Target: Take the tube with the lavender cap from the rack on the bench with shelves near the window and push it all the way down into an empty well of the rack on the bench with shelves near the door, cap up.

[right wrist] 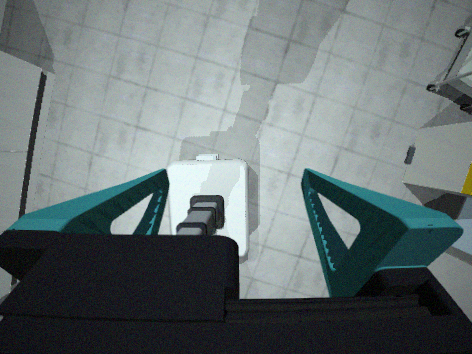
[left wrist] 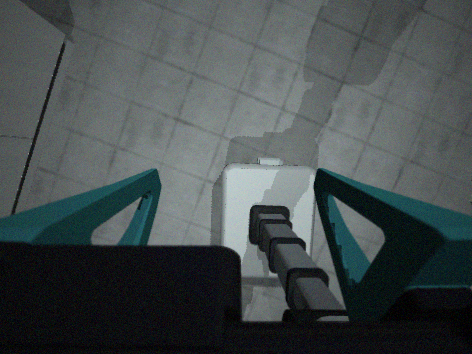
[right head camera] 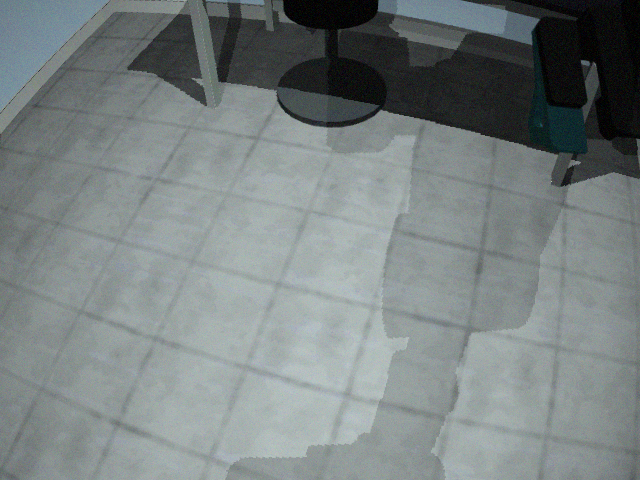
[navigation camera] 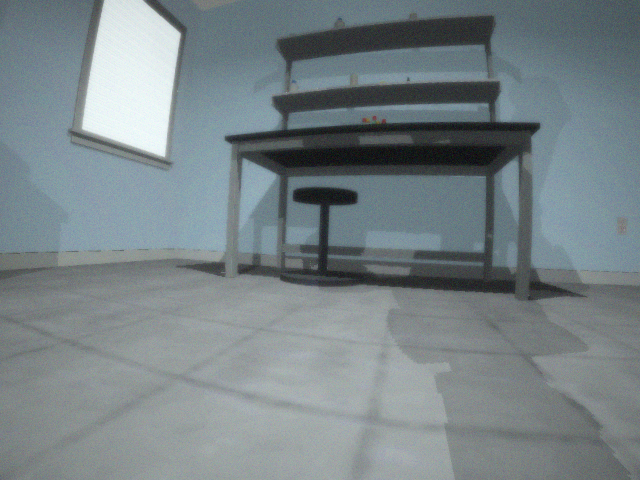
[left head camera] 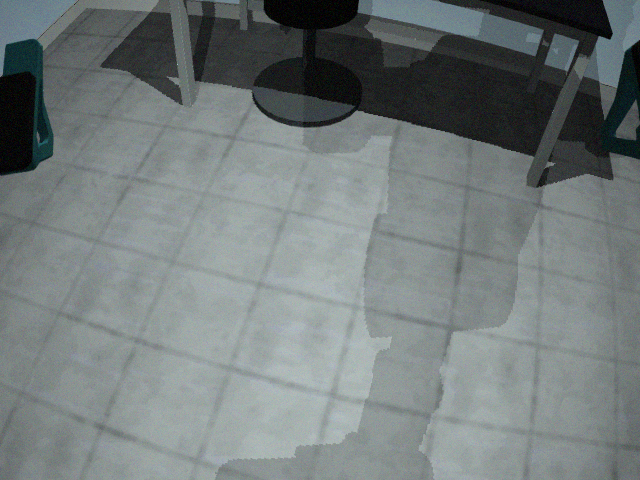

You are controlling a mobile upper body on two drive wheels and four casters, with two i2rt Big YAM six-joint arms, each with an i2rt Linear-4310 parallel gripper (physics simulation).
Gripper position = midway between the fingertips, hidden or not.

In view: my left gripper point(left wrist: 237, 177), my right gripper point(right head camera: 597, 137) and a window point(navigation camera: 127, 92).
My right gripper also shows in the right wrist view point(right wrist: 235, 176).
